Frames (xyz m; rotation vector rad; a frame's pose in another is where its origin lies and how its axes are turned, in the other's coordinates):
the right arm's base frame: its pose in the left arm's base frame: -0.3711 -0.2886 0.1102 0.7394 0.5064 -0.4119
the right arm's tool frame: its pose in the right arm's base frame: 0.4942 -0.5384 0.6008 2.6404 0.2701 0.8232
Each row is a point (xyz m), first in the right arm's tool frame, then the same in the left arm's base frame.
Working: the right arm's tool frame: its pose in the left arm's base frame: -0.0814 -1.1695 -0.0772 -2.8250 0.4630 -0.0803

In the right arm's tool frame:
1: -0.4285 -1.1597 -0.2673
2: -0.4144 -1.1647 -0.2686
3: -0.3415 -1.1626 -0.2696
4: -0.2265 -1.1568 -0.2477
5: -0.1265 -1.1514 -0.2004
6: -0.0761 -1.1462 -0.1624
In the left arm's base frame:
1: -0.1597 -0.0463 0.4993
2: -0.1449 -0.0466 0.5020
3: -0.0766 -0.0722 0.5031
4: 0.0327 -0.1086 0.4816
5: 0.1304 -0.1332 0.4357
6: 0.1803 -0.1441 0.3983

